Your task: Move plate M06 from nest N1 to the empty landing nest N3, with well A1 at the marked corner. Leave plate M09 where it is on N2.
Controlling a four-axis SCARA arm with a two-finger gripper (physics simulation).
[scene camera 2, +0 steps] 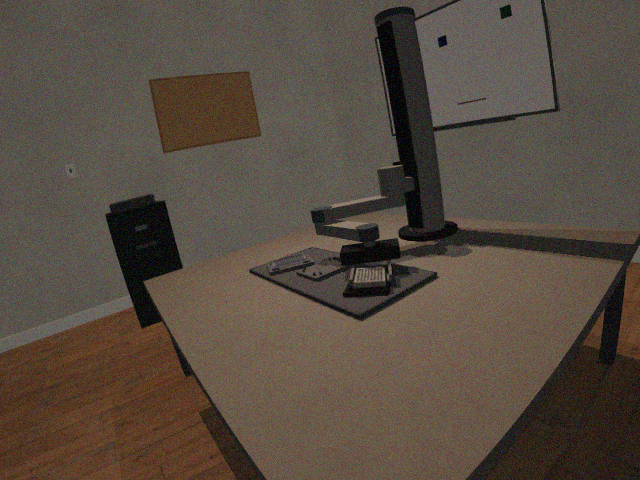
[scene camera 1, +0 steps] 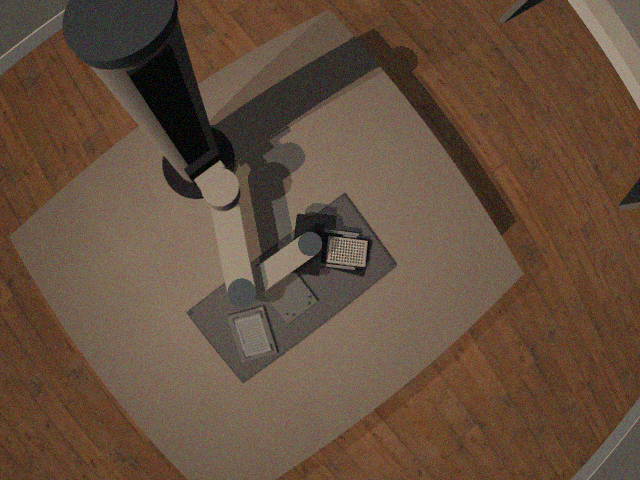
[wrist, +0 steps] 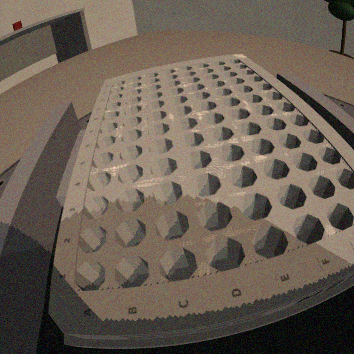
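Plate M06, a pale well plate, is at the black nest N1. I cannot tell whether it is seated or slightly raised. In the wrist view its A corner and row 1 are near left. My gripper is shut on plate M06, with one finger along each long side. A flat grey nest with small pins is bare in the middle, apparently N3. A whitish plate, apparently M09, lies in the framed nest at the far end. Nest labels are unreadable.
The nests stand on a dark grey board on the beige table. The arm's forearm passes above the board beside the middle nest. The tall column stands behind.
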